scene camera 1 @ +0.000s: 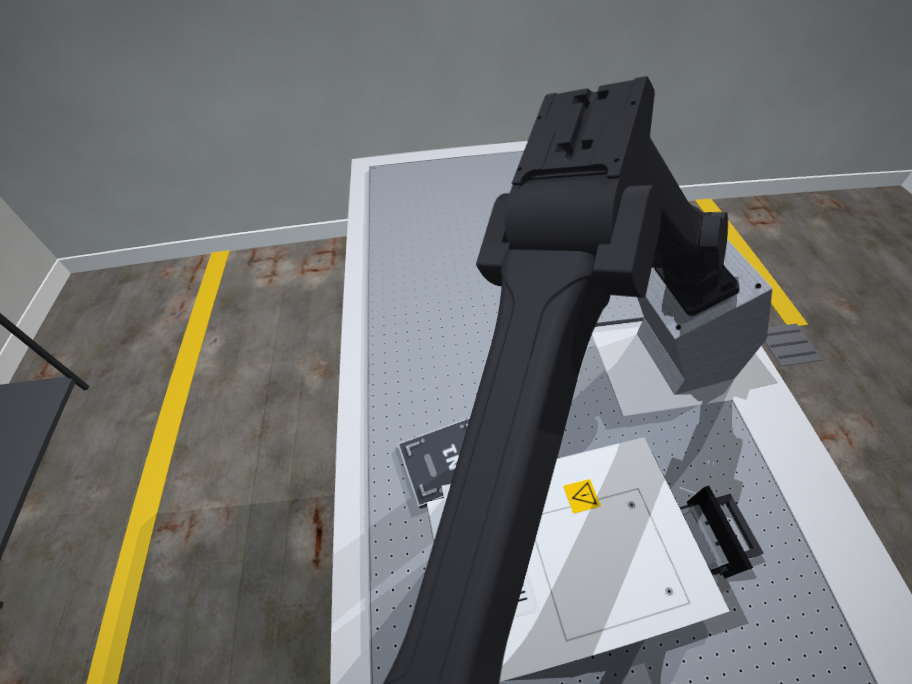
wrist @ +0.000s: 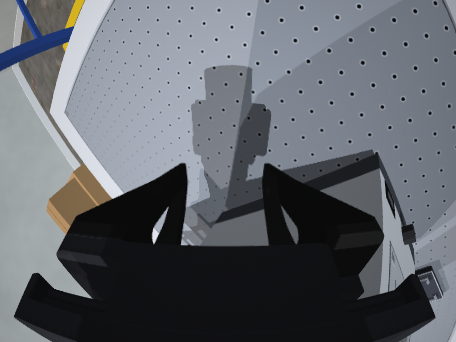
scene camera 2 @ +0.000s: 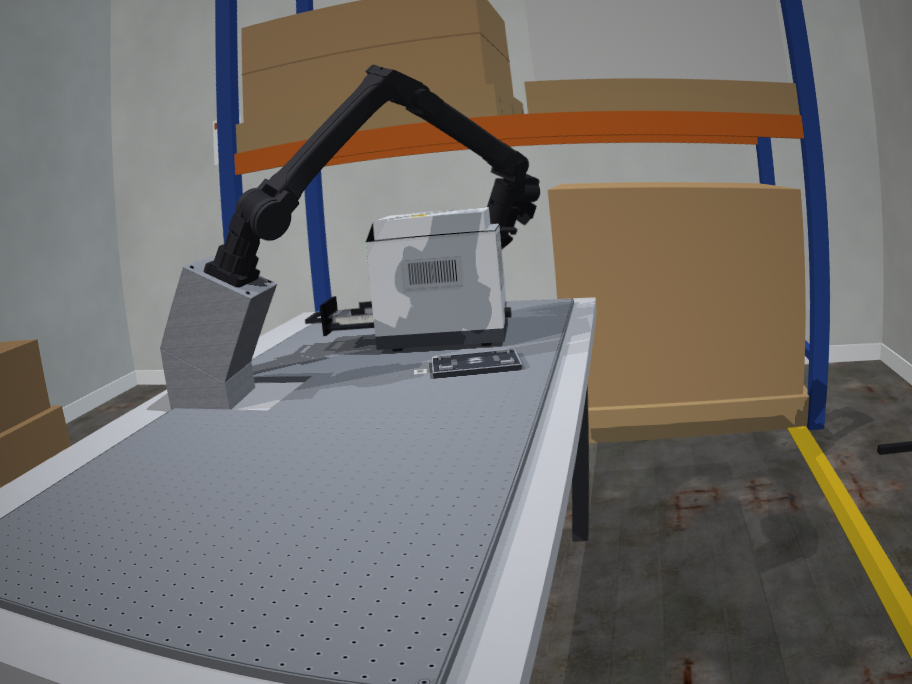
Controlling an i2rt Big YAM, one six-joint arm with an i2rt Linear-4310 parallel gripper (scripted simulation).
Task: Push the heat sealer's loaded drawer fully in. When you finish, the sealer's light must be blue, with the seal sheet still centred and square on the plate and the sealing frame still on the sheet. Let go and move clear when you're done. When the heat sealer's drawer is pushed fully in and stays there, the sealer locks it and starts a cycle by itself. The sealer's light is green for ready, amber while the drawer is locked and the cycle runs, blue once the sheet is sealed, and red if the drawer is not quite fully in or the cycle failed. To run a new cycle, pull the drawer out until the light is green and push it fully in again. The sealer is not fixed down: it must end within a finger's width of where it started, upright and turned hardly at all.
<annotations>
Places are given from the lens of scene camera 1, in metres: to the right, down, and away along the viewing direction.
heat sealer [scene camera 1: 614, 562]: 0.15, 0.21, 0.41
</annotations>
